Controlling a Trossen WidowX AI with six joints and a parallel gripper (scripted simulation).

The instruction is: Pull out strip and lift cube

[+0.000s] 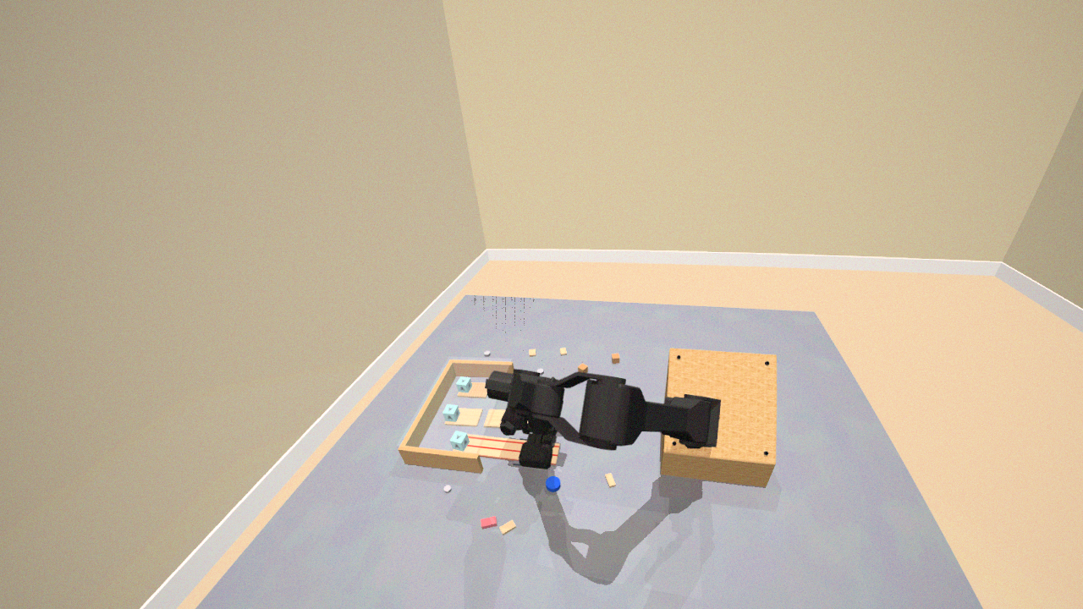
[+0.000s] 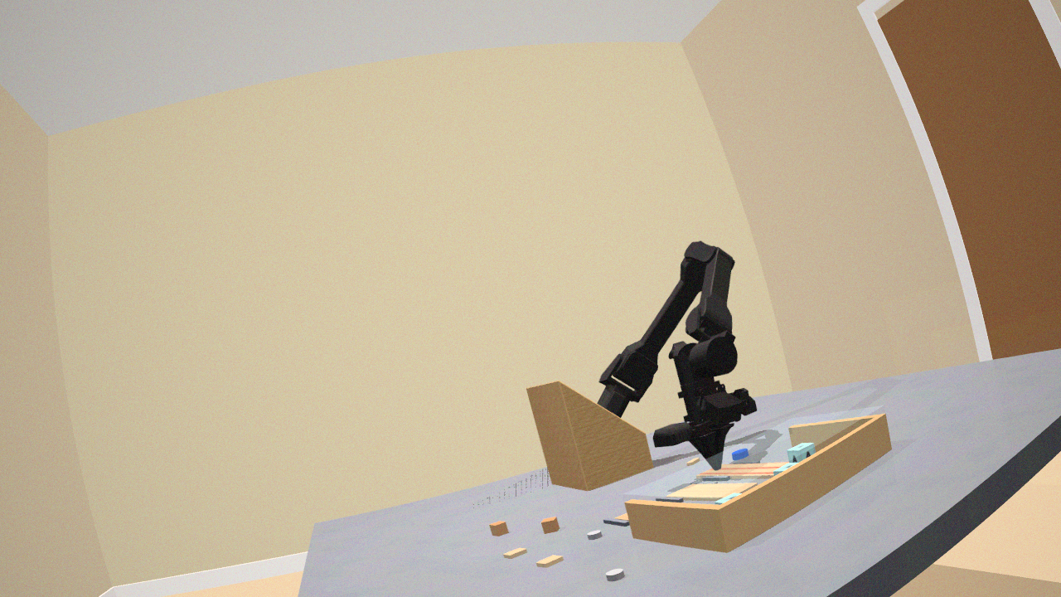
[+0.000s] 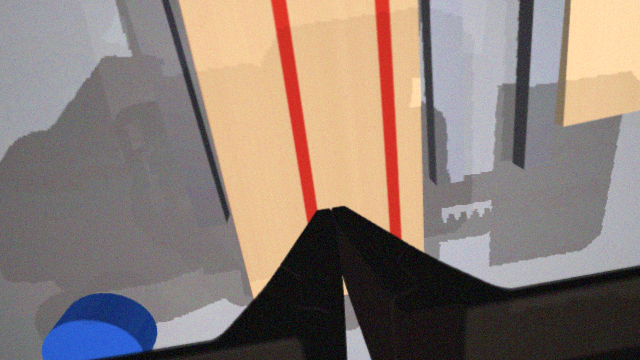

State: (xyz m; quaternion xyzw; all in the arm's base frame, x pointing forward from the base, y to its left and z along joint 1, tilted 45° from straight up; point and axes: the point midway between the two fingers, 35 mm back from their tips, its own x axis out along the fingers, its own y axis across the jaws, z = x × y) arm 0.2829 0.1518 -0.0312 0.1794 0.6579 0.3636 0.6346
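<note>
The strip is 9 cm ahead of my gripper tip and 2 cm to the left of it. Also, from my gripper tip: blue disc: 7 cm to the left, 5 cm behind.
</note>
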